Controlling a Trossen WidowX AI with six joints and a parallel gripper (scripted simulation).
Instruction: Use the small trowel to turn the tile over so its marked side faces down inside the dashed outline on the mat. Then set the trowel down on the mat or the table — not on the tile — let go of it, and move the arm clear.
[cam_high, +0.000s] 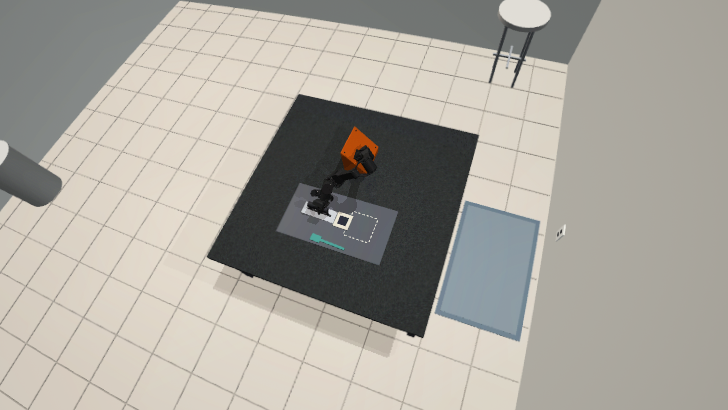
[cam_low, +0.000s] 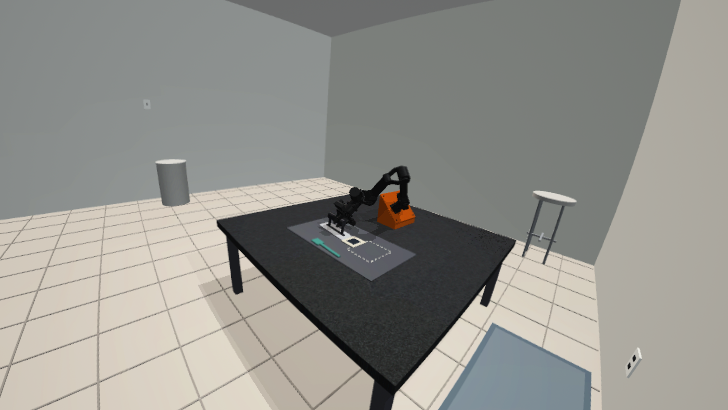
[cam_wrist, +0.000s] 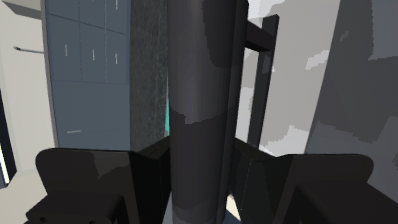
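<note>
Right now the grey mat is 100 mm to the left of my gripper tip and 70 mm below it. The rest, counted from my gripper tip: square tile (130 mm to the left, 50 mm below, 10 mm behind); teal flat tool (140 mm ahead, 60 mm to the left, 50 mm below).
</note>
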